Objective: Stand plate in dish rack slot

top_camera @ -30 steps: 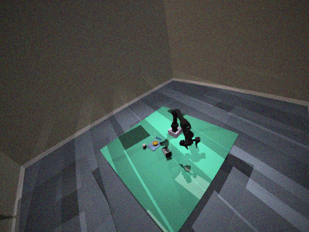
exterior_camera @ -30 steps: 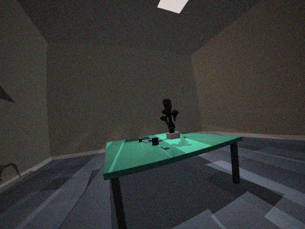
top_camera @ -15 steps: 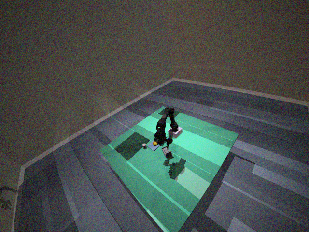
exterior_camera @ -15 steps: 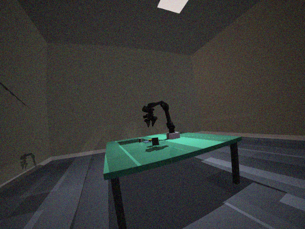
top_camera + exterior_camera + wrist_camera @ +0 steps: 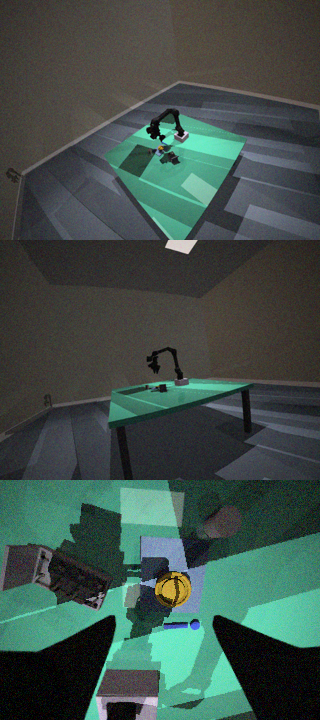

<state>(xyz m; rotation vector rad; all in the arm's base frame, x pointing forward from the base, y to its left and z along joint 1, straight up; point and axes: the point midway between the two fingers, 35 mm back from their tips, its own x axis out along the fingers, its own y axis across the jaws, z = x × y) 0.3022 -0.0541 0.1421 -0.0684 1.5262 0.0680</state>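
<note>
The yellow-brown plate is 2 cm behind my gripper tip, 3 cm to the right of it and 17 cm below it. Round my gripper tip: blue spoon: 10 cm behind, 7 cm to the right, 18 cm below; light blue mat: 3 cm to the right, 18 cm below; small pale cylinder: 11 cm ahead, 10 cm to the right, 16 cm below.
</note>
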